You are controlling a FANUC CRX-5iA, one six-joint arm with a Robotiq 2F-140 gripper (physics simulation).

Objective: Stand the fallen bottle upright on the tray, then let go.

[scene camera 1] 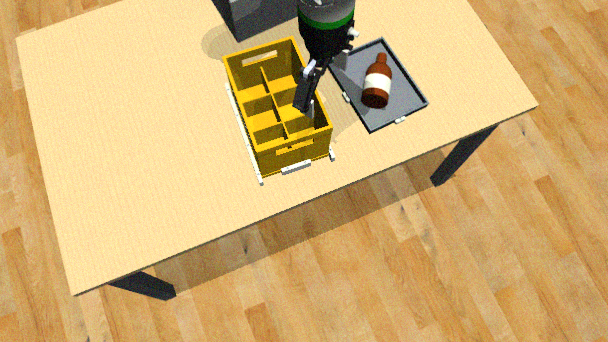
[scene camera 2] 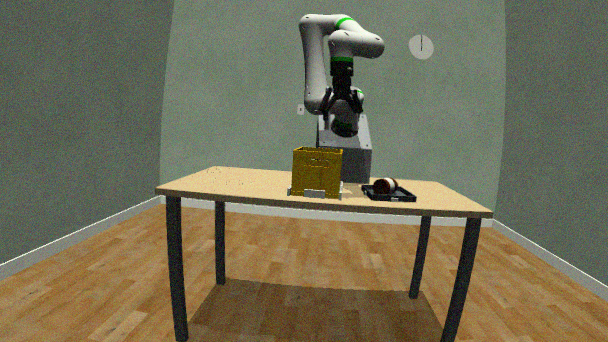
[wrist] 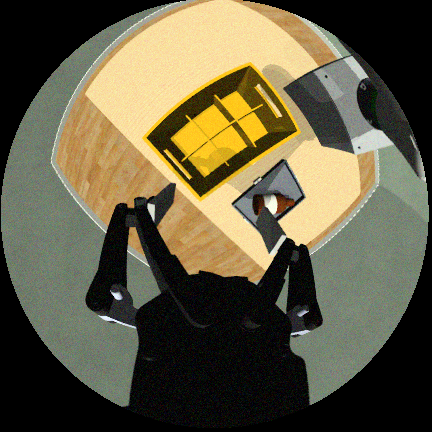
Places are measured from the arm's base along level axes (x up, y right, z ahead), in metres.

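Where they show: gripper, fingertip midpoint: (scene camera 1: 323, 90) (scene camera 2: 341, 130) (wrist: 218, 203); arm's base, origin of the base link: (scene camera 2: 344, 127).
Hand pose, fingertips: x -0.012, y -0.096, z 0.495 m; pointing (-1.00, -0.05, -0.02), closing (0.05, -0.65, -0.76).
Each offset is from my fingertips to the centre of the thing. "spot": to the spot under its first point.
A brown bottle {dx -0.221, dy -0.191, dz -0.148 m} (scene camera 1: 377, 83) (scene camera 2: 385, 186) (wrist: 270, 203) with a white label lies on its side in the dark grey tray {dx -0.250, dy -0.191, dz -0.148 m} (scene camera 1: 404, 97) (scene camera 2: 408, 198) (wrist: 285, 175). In scene camera 1 its neck points to the back of the table and its base to the front. My gripper (scene camera 1: 324, 86) (scene camera 2: 342, 118) (wrist: 218, 203) is wide open and empty, pointing down. It hangs high above the table, to the crate's side of the bottle in scene camera 1. In the wrist view the right finger overlaps the tray's near edge and reaches up to the bottle, hiding a little of both.
A yellow crate {dx -0.175, dy +0.100, dz -0.067 m} (scene camera 1: 321, 145) (scene camera 2: 317, 181) (wrist: 190, 136) with dividers stands beside the tray, taller than it. White brackets {spot: dx -0.235, dy +0.071, dz +0.078 m} (scene camera 1: 296, 167) (scene camera 2: 314, 193) edge the crate, and small ones touch the tray. The grey robot pedestal (scene camera 1: 260, 25) (scene camera 2: 356, 164) (wrist: 315, 110) stands behind.
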